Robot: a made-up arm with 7 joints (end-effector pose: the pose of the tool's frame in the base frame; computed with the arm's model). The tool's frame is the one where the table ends. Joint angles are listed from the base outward.
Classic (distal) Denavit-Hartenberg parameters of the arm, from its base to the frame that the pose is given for. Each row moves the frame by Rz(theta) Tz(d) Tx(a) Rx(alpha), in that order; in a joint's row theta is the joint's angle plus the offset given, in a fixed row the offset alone. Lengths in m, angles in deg.
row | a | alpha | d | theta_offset
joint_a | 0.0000 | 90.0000 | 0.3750 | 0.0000
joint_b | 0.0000 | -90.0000 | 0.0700 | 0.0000
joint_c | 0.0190 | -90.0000 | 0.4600 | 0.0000
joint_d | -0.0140 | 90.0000 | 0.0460 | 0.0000
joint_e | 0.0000 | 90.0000 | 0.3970 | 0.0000
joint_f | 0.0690 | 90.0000 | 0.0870 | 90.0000
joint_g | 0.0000 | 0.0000 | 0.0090 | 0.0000
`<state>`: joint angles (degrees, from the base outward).
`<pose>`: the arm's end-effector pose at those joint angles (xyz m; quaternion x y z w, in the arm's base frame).
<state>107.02 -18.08 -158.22 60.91 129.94 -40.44 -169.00</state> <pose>0.3733 -0.0041 1.1048 -0.2875 0.7168 0.5999 0.2089</pose>
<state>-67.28 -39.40 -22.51 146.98 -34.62 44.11 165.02</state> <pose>-0.0607 -0.3857 0.2748 -0.2999 -0.8224 -0.1976 0.4412</pose>
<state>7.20 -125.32 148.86 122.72 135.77 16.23 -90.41</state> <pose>0.3437 0.0847 0.5900 0.3135 0.4149 0.3918 0.7590</pose>
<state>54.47 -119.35 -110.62 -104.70 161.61 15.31 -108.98</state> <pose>-0.1334 0.3211 -0.0399 0.3348 -0.5312 0.3565 0.6918</pose>
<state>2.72 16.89 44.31 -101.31 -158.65 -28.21 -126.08</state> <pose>-0.4258 -0.2962 0.5439 -0.8620 0.0101 -0.4844 0.1488</pose>
